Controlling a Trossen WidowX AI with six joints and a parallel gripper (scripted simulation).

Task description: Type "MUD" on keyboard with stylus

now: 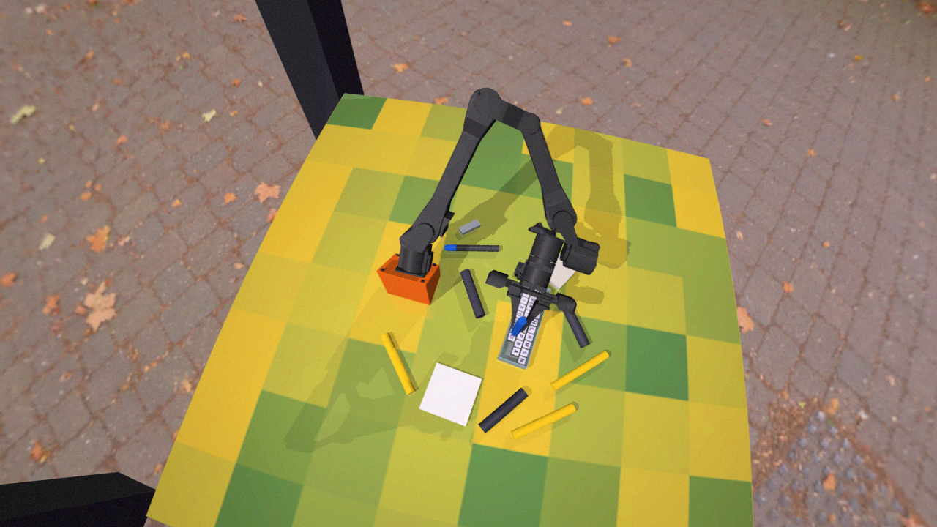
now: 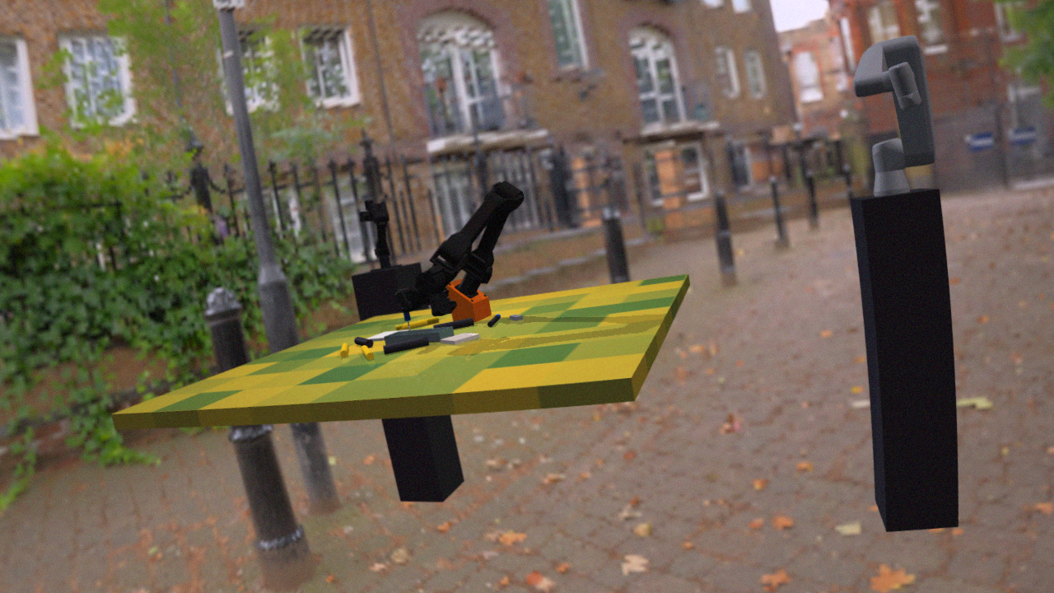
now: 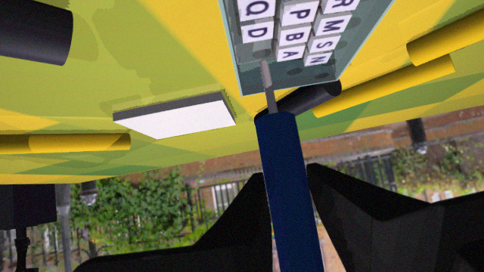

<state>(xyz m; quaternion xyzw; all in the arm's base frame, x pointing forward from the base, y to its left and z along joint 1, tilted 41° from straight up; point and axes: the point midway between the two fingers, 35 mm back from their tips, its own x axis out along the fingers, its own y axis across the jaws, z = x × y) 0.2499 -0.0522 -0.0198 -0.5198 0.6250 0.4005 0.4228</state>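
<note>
My gripper tip is now 7 cm above the D key. The rest, counted from my gripper tip: m key (7 cm below, 4 cm ahead, 1 cm to the right); then white pad (15 cm to the right, 11 cm behind, 8 cm below); then blue stylus (1 cm below).
</note>
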